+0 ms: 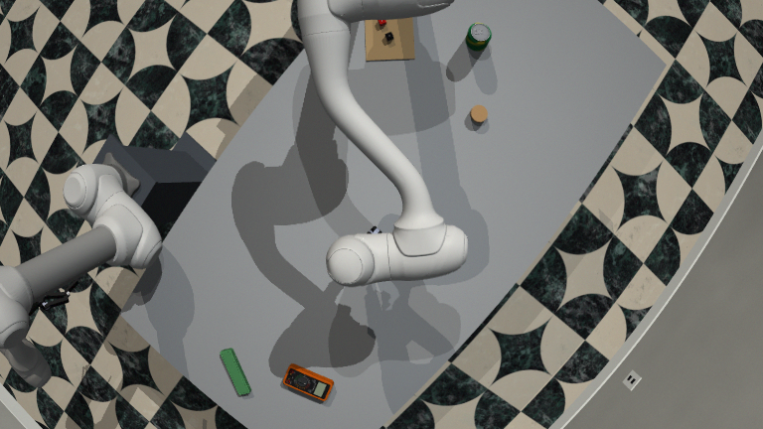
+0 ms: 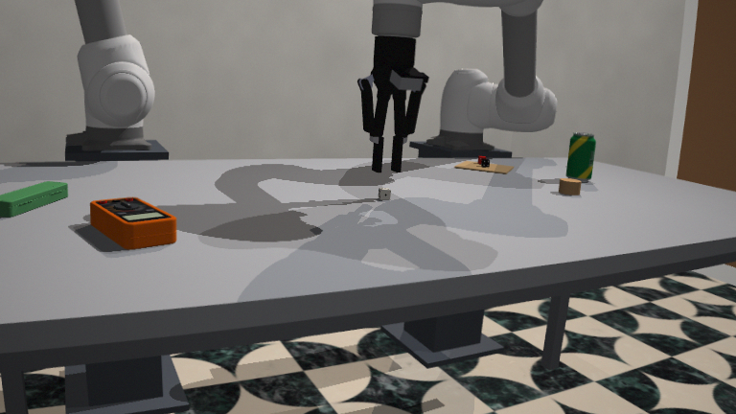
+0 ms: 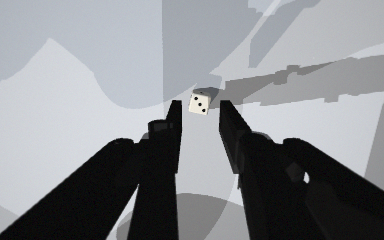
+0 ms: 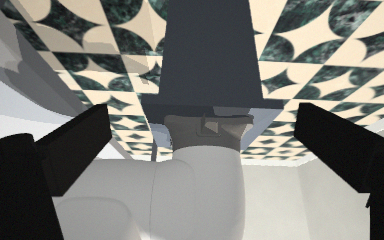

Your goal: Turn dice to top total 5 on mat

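Note:
My left hand is 490 mm to the right of the tan mat, 320 mm past it and 80 mm above it. From my left hand the other things lie so: red die 510 mm to the left, 360 mm behind, 70 mm below; then green block 610 mm to the right, 70 mm below, 50 mm behind; then wooden cylinder 470 mm to the left, 70 mm below, 20 mm ahead.

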